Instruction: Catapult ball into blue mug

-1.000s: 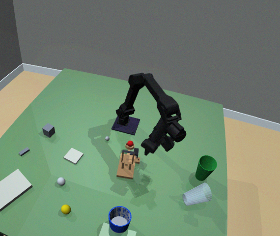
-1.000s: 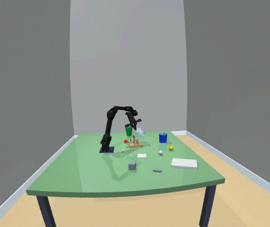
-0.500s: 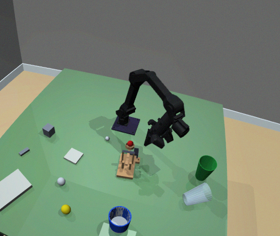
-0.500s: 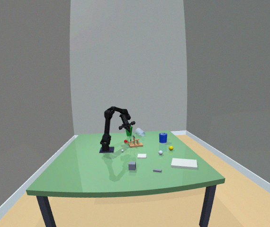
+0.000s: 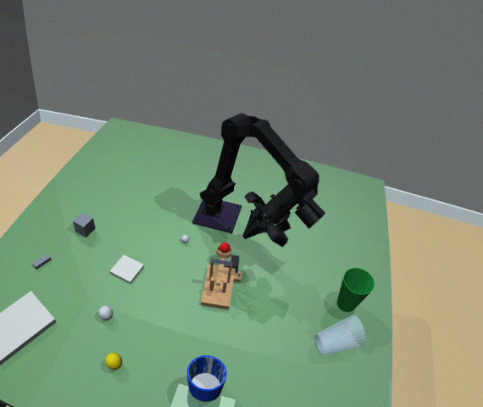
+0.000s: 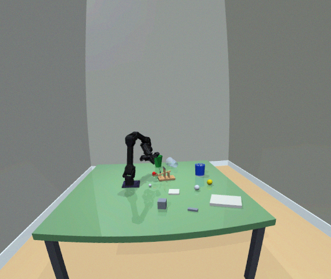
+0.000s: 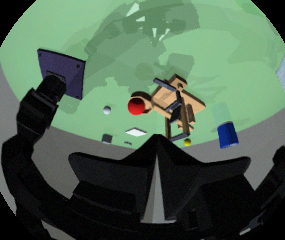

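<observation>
My gripper tip is 50 mm to the left of the red ball and 70 mm above it. From my gripper tip the other things lie so: white tile 150 mm ahead, 310 mm to the right, 120 mm below; then small white ball 30 mm behind, 190 mm to the right, 120 mm below; then wooden catapult 60 mm ahead, 20 mm to the right, 80 mm below.
</observation>
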